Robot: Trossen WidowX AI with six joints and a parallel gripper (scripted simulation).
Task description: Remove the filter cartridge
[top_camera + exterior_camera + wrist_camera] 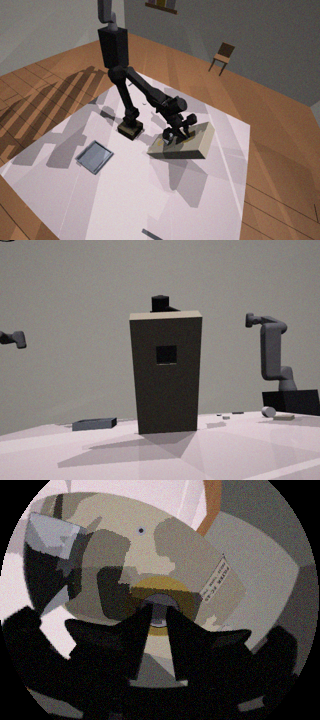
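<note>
My gripper tip is 40 mm past the service panel and 80 mm above it. Round my gripper tip: round filter cartridge 10 mm ahead, 10 mm below; grey tray 460 mm behind, 230 mm to the right, 230 mm below.
</note>
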